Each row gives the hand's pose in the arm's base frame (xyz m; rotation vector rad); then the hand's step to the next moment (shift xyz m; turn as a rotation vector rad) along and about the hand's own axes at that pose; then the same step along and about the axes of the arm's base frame.
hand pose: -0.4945 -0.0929 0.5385 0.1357 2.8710 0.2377
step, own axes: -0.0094 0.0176 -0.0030 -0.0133 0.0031 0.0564
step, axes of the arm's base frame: 0.0095 0.0158 0.0082 0.0278 0.0100 -0.0500
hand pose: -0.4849 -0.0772 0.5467 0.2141 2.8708 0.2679
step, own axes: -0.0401 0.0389 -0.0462 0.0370 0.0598 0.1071
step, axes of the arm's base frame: 0.0312 0.0236 0.0611 -0.0004 0.0818 -0.0986
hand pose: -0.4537 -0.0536 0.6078 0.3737 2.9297 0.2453
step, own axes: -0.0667 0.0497 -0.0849 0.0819 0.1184 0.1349
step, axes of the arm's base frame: 0.0585 0.0181 0.1019 -0.0241 0.1534 -0.1217
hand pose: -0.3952 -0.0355 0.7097 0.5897 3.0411 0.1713
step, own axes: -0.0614 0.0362 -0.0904 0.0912 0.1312 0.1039
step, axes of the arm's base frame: 0.0650 0.0013 0.0950 -0.0298 0.1656 -0.0896
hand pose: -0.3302 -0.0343 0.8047 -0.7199 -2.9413 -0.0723
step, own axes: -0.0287 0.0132 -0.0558 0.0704 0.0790 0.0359
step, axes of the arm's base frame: 0.0369 -0.0055 0.0522 -0.0290 0.1048 -0.0256
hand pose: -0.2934 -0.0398 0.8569 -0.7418 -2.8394 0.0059
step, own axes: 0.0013 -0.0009 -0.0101 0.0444 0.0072 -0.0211
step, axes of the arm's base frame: 0.0005 -0.0006 0.0102 -0.0301 0.0268 0.0290
